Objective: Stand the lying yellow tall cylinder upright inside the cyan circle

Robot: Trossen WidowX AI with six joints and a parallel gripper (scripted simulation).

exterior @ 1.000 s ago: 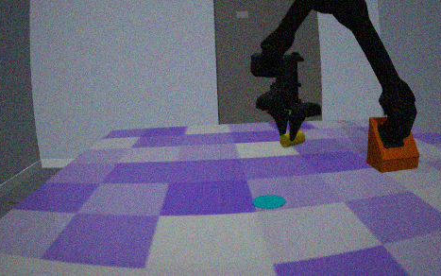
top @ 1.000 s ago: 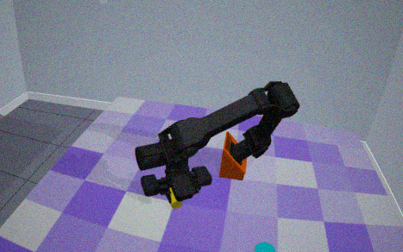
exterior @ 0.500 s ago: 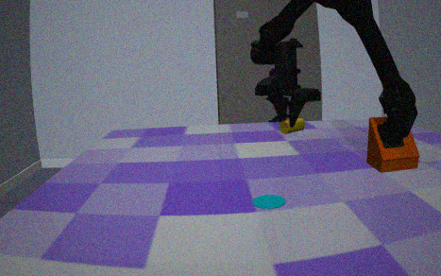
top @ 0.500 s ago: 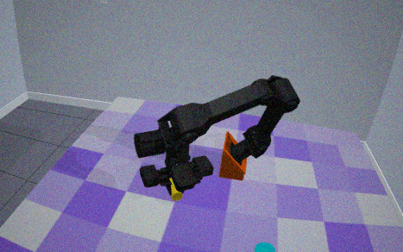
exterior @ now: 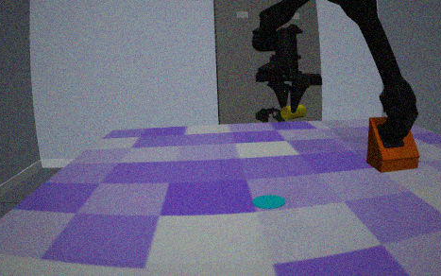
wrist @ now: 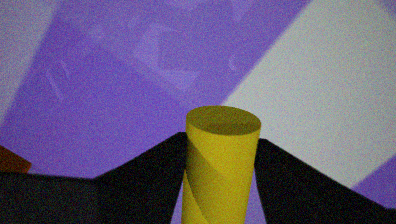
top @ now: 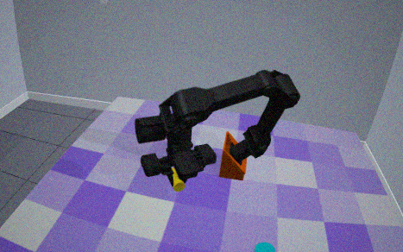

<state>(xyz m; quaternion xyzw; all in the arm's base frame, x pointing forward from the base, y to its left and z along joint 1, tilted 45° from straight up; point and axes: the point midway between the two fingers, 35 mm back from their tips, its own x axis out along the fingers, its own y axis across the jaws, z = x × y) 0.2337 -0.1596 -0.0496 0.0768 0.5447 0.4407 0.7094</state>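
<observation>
Now: gripper tip 270 mm to the right of the cyan circle, 120 mm above it and 100 mm short of it. The rest, counted from my gripper tip: yellow cylinder 20 mm behind, 10 mm to the right.
</observation>
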